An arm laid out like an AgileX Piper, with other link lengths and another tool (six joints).
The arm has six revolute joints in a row. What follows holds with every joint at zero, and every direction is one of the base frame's. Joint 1 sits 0.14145 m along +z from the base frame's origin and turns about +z. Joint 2 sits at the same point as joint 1 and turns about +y. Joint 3 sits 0.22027 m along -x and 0.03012 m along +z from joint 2 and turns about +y. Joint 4 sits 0.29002 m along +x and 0.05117 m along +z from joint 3 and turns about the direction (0.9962, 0, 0.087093). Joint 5 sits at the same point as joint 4 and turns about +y. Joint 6 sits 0.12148 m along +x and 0.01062 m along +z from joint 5 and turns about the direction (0.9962, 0, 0.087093). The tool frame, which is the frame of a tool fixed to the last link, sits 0.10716 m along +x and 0.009 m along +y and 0.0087 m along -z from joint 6; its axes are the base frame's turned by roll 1.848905, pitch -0.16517 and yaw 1.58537 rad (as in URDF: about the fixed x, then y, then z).
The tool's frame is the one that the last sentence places.
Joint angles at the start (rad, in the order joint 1, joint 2, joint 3, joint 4, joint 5, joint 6):
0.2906, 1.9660, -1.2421, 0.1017, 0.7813, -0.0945
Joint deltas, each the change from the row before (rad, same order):
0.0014, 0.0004, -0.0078, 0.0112, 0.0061, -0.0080
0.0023, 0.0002, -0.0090, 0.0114, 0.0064, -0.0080
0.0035, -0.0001, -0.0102, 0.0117, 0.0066, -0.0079
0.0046, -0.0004, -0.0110, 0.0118, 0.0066, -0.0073
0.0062, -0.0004, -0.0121, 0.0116, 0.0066, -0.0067
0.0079, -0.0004, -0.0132, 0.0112, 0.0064, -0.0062
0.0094, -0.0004, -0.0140, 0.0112, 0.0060, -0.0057
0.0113, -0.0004, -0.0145, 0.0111, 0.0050, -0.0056
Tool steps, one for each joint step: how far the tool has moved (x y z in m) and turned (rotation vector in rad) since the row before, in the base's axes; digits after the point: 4 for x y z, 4 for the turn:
0.0008, 0.0028, 0.0021, 0.0084, 0.0005, 0.0032
0.0011, 0.0033, 0.0025, 0.0090, -0.0005, 0.0041
0.0013, 0.0039, 0.0030, 0.0097, -0.0017, 0.0052
0.0014, 0.0045, 0.0034, 0.0103, -0.0027, 0.0058
0.0015, 0.0052, 0.0037, 0.0106, -0.0037, 0.0071
0.0016, 0.0059, 0.0041, 0.0109, -0.0049, 0.0087
0.0016, 0.0066, 0.0044, 0.0114, -0.0059, 0.0098
0.0015, 0.0074, 0.0046, 0.0119, -0.0073, 0.0117

